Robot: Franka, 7 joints.
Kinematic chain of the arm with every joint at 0, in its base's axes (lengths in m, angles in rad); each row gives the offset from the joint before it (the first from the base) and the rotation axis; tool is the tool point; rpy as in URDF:
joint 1: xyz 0 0 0.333 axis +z
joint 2: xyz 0 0 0 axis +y
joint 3: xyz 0 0 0.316 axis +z
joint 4: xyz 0.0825 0 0 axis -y
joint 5: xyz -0.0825 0 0.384 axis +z
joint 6: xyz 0 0 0 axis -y
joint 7: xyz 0.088 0 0 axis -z
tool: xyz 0 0 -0.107 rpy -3.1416 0 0
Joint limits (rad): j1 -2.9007..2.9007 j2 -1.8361..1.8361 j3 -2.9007..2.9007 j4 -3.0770..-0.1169 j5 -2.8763..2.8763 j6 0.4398..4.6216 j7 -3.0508..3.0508
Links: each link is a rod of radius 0.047 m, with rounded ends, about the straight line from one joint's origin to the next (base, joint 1, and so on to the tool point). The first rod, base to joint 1, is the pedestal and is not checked.
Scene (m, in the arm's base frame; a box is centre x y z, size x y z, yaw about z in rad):
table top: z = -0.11
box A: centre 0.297 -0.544 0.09 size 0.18 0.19 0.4 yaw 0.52
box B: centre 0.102 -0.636 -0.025 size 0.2 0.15 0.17 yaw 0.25
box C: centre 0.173 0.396 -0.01 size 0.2 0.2 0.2 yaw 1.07
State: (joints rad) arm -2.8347 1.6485 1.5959 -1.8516 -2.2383 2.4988 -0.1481
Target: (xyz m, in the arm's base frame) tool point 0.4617 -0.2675 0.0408
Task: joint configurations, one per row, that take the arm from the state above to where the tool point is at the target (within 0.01 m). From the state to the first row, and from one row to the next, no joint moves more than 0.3 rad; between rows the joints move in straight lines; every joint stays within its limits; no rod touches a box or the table.
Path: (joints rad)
1: -2.7310 1.6172 1.6143 -2.1094 -2.4510 2.6622 -0.0900
2: -2.6273 1.5858 1.6328 -2.3673 -2.6636 2.8257 -0.0320
3: -2.5235 1.5545 1.6512 -2.6251 -2.8763 2.9891 0.0261
4: -2.3284 1.6484 1.4738 -2.4291 -2.6628 2.7986 -0.0320
5: -2.1333 1.7422 1.2965 -2.2332 -2.4494 2.6081 -0.0900
6: -1.9382 1.8361 1.1191 -2.0372 -2.2359 2.4175 -0.1481

